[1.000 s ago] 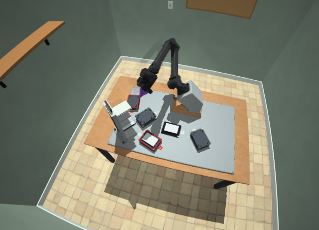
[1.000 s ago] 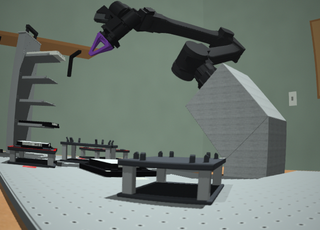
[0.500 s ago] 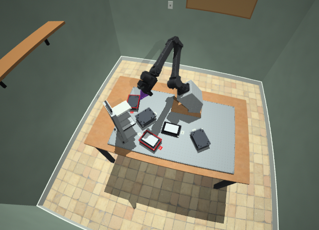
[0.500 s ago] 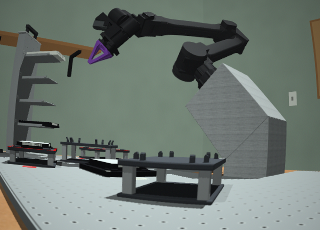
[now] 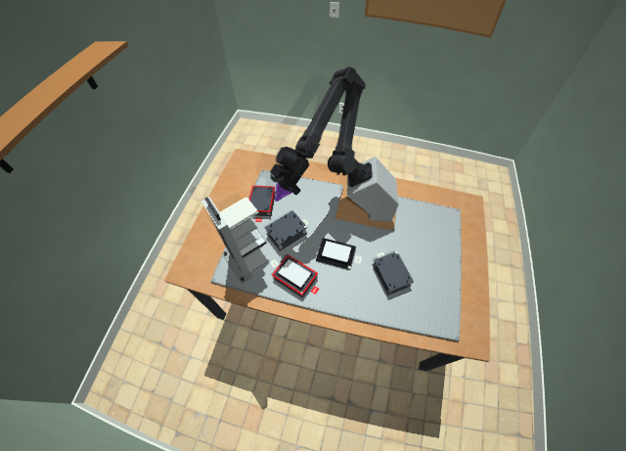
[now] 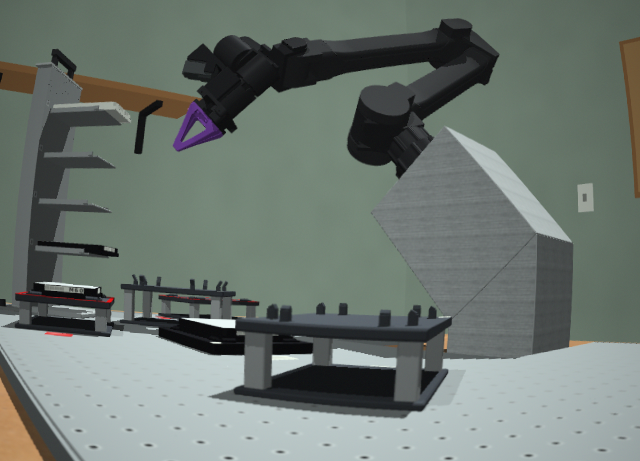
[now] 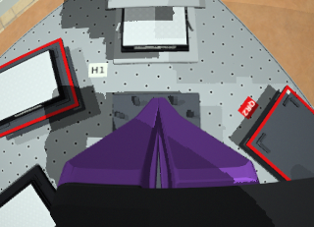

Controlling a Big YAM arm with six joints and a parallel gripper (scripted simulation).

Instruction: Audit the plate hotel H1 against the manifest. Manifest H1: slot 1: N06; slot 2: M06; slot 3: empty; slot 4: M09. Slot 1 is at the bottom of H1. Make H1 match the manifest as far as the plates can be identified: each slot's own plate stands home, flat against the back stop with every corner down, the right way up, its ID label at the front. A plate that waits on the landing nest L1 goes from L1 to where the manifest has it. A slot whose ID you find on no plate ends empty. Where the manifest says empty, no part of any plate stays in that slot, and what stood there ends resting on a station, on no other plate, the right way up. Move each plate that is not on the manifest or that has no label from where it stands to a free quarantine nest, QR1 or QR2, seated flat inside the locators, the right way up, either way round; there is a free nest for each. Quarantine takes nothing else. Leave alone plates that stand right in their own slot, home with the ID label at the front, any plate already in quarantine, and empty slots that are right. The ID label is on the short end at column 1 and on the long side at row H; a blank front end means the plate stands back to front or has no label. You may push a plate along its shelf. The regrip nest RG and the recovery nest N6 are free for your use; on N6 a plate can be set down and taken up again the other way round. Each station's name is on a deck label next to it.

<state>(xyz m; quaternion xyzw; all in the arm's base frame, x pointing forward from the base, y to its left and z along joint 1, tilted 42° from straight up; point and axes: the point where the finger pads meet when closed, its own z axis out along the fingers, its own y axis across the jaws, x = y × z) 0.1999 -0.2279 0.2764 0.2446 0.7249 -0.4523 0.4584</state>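
My gripper is now 28 cm above the flat black nest, 26 cm to the right of it and 9 cm short of it. From my hand the other things lie so: plate hotel H1 (19 cm to the right, 17 cm ahead, 8 cm below); then white well plate (13 cm to the right, 11 cm ahead, 6 cm above); then regrip nest (23 cm below, 2 cm to the left, 1 cm behind).
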